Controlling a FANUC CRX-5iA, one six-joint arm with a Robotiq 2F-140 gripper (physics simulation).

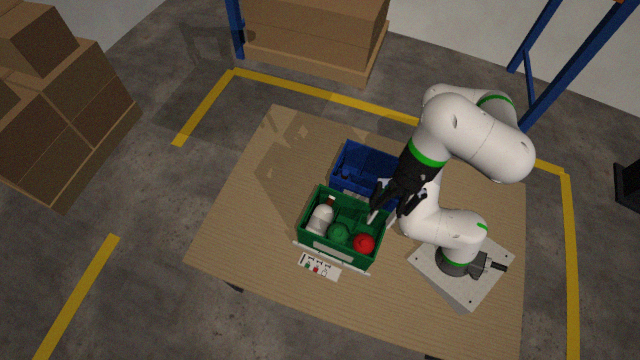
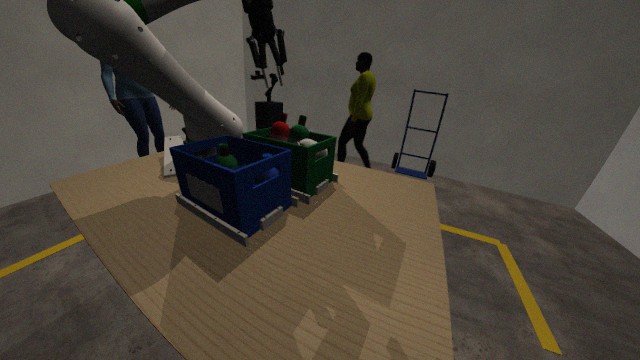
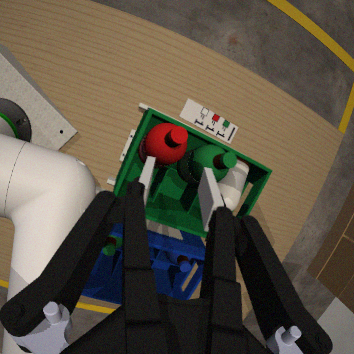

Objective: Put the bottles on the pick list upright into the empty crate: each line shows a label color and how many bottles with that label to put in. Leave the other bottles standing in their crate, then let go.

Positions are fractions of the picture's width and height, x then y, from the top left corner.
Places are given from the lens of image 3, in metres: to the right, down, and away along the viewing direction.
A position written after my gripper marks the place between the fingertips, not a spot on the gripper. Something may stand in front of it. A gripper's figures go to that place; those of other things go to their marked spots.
my gripper (image 3: 0.50, 0.49): 0.00, 0.00, 0.21
white bottle (image 3: 0.65, 0.53): 0.11, 0.02, 0.42
green bottle (image 3: 0.54, 0.47): 0.02, -0.02, 0.39
pick list (image 3: 0.55, 0.32): 0.04, -0.16, 0.53
The marked spots on the pick list and the white bottle are 0.22 m apart.
